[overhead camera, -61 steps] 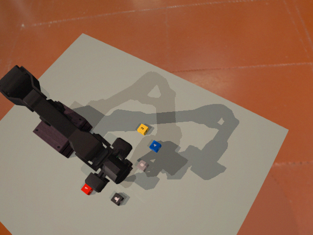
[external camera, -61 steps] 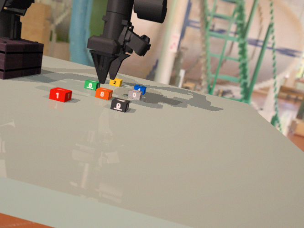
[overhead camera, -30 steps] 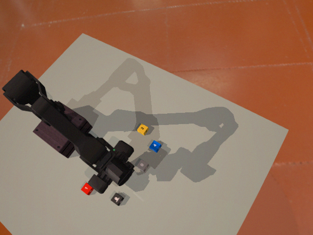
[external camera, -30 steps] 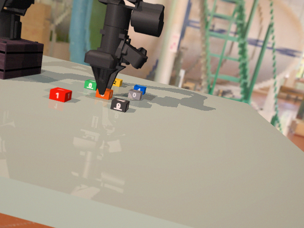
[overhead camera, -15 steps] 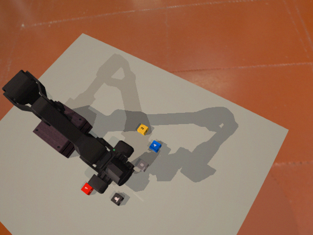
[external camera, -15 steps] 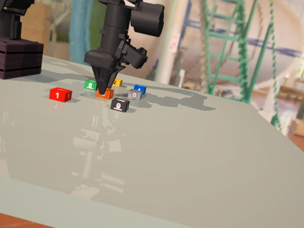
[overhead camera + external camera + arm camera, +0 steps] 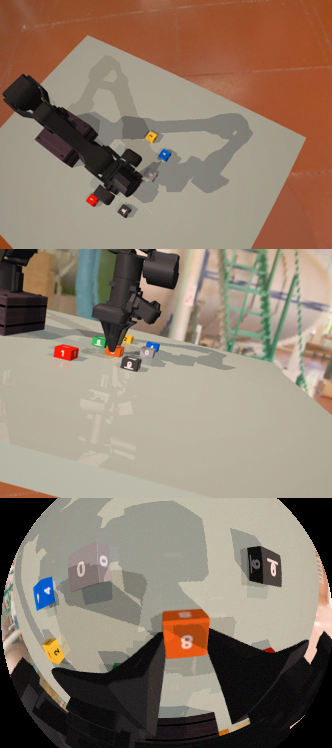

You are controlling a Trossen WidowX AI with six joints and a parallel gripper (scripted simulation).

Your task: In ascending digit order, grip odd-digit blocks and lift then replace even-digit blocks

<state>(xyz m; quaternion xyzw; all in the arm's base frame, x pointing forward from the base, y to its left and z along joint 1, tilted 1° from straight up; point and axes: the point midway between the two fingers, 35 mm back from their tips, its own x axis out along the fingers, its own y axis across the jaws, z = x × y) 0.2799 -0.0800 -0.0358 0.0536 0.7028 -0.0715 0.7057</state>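
My gripper tip is now right at the orange block. Round my gripper tip: green block (7 cm to the left, 4 cm behind); grey block (8 cm ahead, 6 cm to the left); black block (9 cm to the right, 4 cm ahead).
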